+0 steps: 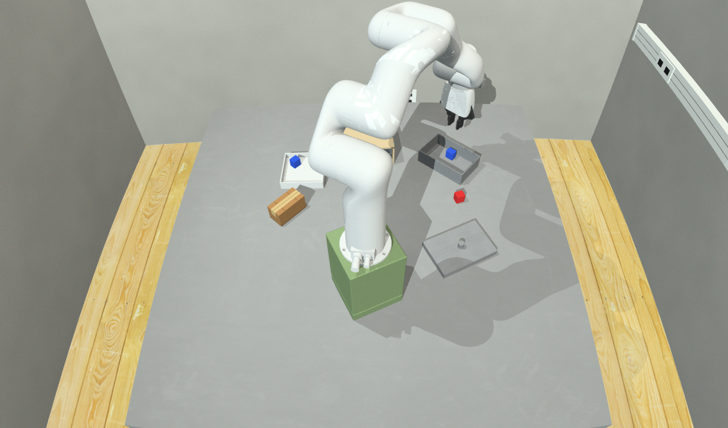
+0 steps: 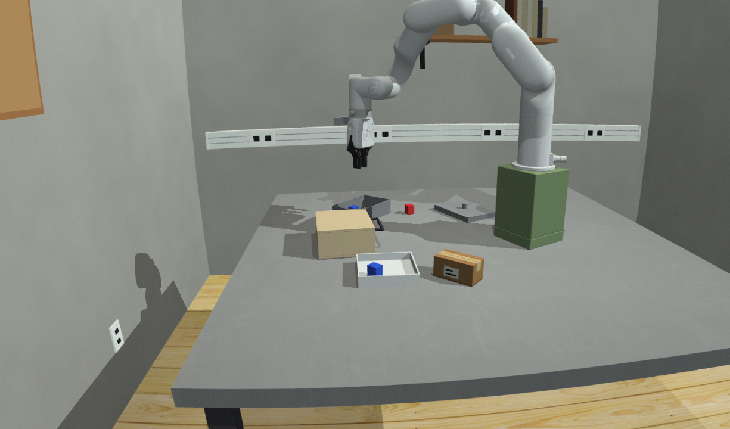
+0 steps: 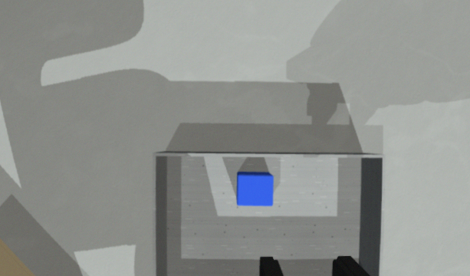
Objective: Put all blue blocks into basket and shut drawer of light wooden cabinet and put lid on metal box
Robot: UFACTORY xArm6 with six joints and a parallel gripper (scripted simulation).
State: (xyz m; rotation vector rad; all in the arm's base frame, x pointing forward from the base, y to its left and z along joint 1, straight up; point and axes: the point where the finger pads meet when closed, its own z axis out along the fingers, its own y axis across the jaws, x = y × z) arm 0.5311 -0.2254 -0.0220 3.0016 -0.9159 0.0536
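Right now the dark metal box is 17 cm below my hand. Round my hand: light wooden cabinet: 2 cm ahead, 30 cm to the left, 15 cm below; then grey metal lid: 37 cm behind, 4 cm to the right, 18 cm below; then red block: 17 cm behind, 3 cm to the right, 18 cm below.
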